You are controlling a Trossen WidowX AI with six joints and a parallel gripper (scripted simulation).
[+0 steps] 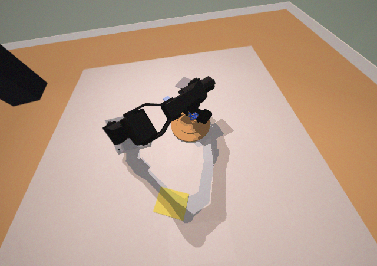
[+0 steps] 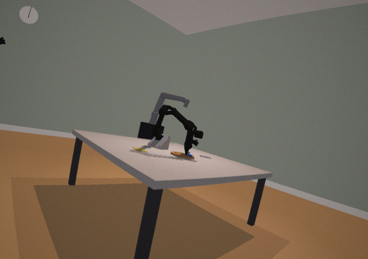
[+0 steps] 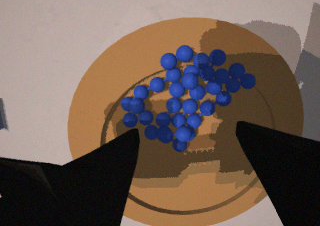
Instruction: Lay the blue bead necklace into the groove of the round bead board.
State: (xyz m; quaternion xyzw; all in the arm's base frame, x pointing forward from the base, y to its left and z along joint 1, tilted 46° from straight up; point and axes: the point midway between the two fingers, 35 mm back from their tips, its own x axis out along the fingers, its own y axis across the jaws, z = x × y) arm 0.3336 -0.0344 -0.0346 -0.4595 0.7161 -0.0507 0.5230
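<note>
Right now my gripper tip is 2 cm to the left of the round bead board, 2 cm past it and 1 cm above it. From my gripper tip the other things lie so: yellow square patch (34 cm to the right, 18 cm behind, 1 cm below); flat grey tile (29 cm to the left, 2 cm ahead, 1 cm below); light blue cube (18 cm to the left, 11 cm behind, 1 cm below).
</note>
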